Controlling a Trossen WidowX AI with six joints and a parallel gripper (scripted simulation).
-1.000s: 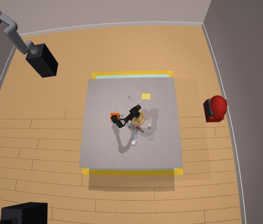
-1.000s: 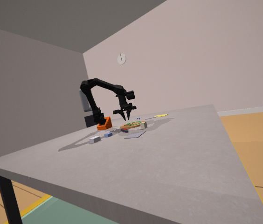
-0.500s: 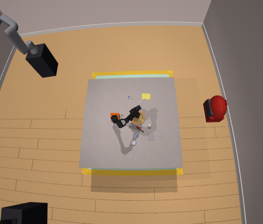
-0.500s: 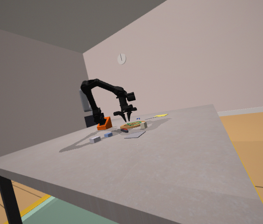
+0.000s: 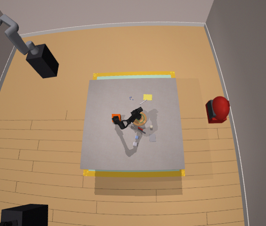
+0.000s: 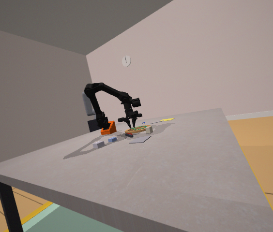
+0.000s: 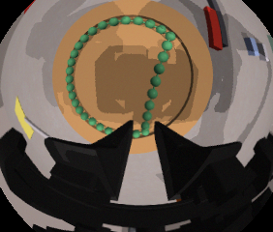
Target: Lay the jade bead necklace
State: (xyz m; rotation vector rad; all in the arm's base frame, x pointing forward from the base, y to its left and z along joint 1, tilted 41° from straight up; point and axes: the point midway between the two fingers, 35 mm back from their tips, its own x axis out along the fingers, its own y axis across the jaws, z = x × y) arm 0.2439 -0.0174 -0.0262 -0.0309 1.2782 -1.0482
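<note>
My gripper tip is now 5 cm short of the round wooden bead board, 1 cm to the left of it and 1 cm above it. The rest, counted from my gripper tip: beige cube 20 cm ahead, 14 cm to the right; then red-handled tool 6 cm ahead, 17 cm to the right, 1 cm below; then blue block 26 cm to the right, 1 cm below.
</note>
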